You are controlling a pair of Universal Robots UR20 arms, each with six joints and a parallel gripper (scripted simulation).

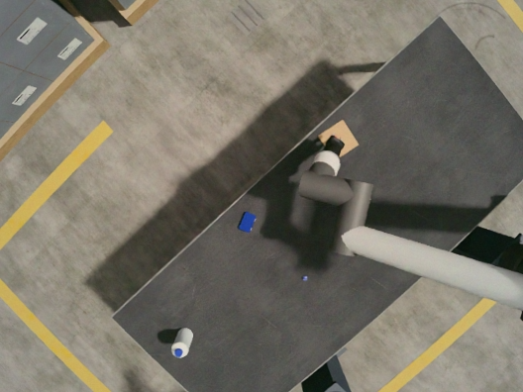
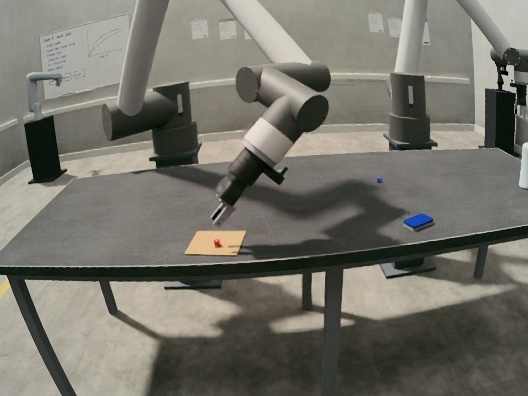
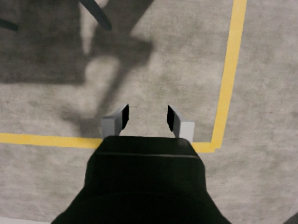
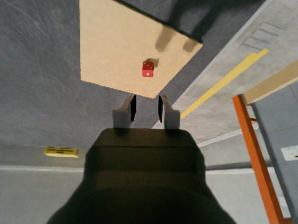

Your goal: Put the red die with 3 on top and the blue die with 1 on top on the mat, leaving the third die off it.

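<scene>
The red die lies 1 cm to the right of my right hand and 7 cm below it. Round my right hand: tan mat 2 cm behind, 2 cm to the right, 8 cm below; blue die 44 cm behind, 51 cm to the left, 7 cm below; green die 59 cm behind, 15 cm to the left, 7 cm below.
</scene>
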